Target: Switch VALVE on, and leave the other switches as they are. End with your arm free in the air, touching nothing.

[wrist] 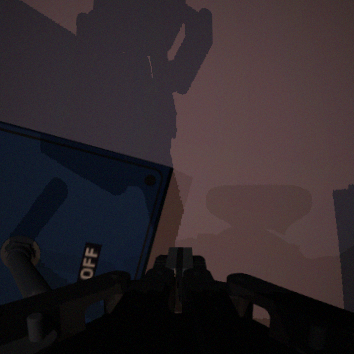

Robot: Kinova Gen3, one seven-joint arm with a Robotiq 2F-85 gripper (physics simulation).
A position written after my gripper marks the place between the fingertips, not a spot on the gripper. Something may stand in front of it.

Observation:
I see my gripper (pixel 180 262) and a blue switch panel (pixel 80 210).

